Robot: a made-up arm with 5 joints.
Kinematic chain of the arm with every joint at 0, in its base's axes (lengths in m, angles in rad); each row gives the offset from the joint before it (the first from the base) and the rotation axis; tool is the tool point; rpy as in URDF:
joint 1: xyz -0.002 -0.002 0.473 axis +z
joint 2: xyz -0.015 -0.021 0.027 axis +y
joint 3: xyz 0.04 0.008 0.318 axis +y
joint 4: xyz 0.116 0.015 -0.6 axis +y
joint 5: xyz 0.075 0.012 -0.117 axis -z
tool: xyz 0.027 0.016 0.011 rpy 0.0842 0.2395 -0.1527
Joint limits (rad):
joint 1: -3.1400..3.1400
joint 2: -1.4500..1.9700
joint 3: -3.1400..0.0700
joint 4: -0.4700..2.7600
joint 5: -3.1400..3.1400
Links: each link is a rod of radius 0.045 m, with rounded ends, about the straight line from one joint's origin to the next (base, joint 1, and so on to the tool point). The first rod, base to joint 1, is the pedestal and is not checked.
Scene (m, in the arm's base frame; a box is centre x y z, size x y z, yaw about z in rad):
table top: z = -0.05
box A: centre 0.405 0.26 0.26 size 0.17 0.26 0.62 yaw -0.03
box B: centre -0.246 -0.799 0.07 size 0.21 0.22 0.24 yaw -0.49
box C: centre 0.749 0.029 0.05 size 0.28 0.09 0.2 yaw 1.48
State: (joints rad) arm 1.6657 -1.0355 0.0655 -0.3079 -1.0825
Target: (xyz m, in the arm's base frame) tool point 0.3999 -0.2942 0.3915
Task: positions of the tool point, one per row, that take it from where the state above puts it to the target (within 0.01 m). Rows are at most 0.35 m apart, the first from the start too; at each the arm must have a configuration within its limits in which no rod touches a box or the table.
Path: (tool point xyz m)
1: 0.0352 0.4305 0.6982
2: 0.1328 0.3568 0.9001
3: 0.1507 0.2202 1.0779
4: 0.0634 0.0818 1.2133
5: -0.1142 0.0074 1.2917
6: 0.2137 0.0389 1.1935
7: 0.4434 -0.0657 0.9709
8: 0.5027 -0.2136 0.6803
9: 0.3999 -0.2942 0.3915

